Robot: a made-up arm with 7 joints.
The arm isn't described. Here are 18 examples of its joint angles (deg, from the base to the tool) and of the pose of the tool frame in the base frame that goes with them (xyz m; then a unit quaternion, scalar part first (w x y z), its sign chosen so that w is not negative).
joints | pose
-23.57 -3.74 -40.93 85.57 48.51 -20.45 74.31 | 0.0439 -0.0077 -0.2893 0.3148 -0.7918 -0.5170 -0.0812
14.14 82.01 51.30 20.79 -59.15 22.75 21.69 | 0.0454 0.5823 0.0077 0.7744 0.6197 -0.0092 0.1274
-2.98 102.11 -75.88 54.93 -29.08 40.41 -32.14 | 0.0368 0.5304 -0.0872 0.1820 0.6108 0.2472 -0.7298
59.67 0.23 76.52 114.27 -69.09 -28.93 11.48 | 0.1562 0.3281 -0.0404 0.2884 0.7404 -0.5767 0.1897
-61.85 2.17 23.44 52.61 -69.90 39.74 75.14 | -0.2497 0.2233 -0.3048 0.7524 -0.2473 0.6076 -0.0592
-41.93 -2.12 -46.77 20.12 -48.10 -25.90 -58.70 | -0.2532 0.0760 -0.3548 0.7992 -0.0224 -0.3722 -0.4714
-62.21 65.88 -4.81 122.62 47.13 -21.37 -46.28 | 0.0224 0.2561 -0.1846 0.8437 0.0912 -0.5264 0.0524
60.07 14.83 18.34 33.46 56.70 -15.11 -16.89 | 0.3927 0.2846 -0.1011 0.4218 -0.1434 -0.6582 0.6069
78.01 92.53 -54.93 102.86 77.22 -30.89 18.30 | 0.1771 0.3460 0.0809 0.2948 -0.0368 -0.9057 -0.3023
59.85 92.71 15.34 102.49 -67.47 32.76 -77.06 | 0.0437 0.3375 0.2000 0.6306 -0.7382 0.0786 -0.2263
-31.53 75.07 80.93 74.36 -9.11 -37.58 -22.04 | 0.0863 0.4815 0.0805 0.0868 0.6949 -0.6861 -0.1969
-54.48 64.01 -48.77 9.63 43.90 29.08 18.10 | -0.1645 0.5327 -0.1455 0.7338 0.3387 0.5837 -0.0788
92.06 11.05 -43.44 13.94 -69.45 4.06 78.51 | 0.4387 0.1950 0.0520 0.7090 0.2915 0.0018 -0.6421
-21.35 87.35 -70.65 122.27 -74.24 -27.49 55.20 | -0.0082 0.2667 -0.1804 0.0673 0.2784 -0.1354 0.9485
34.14 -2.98 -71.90 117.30 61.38 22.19 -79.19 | 0.1241 -0.0382 -0.0811 0.7903 -0.2346 -0.5620 -0.0680
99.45 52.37 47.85 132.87 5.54 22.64 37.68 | -0.0443 0.2920 0.0958 0.2361 -0.5128 0.8250 -0.0282
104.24 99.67 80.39 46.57 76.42 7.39 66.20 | -0.2102 0.4970 -0.0275 0.6100 -0.2233 0.7451 0.1509
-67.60 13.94 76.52 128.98 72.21 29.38 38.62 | -0.0503 0.3226 -0.0613 0.7854 -0.1225 -0.6022 0.0750
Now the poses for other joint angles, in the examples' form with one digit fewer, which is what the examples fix.
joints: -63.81 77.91 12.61 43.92 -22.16 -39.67 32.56
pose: 0.016 0.532 -0.148 0.708 -0.009 0.112 -0.697
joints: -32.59 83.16 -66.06 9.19 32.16 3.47 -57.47
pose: -0.033 0.583 -0.077 0.344 0.765 0.144 -0.526
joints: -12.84 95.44 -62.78 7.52 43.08 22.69 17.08
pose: 0.016 0.590 0.015 0.734 0.600 0.318 -0.037
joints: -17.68 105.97 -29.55 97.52 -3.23 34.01 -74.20
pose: 0.158 0.378 -0.091 0.173 0.754 -0.411 -0.482
